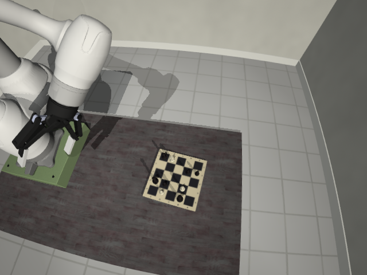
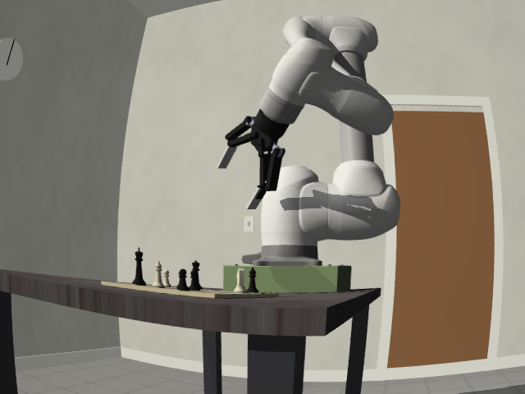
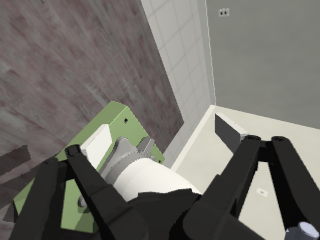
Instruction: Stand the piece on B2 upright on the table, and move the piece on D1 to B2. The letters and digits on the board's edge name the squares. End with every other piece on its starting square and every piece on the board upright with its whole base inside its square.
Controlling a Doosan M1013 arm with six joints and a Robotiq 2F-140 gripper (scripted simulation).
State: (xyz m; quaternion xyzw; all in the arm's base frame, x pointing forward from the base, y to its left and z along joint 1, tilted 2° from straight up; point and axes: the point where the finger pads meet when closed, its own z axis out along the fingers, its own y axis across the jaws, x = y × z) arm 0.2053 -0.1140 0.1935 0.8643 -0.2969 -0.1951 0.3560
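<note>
The chessboard lies 390 mm ahead of my hand and 260 mm below it. Round my hand: white pawn 340 mm ahead, 240 mm below, 60 mm to the right.
</note>
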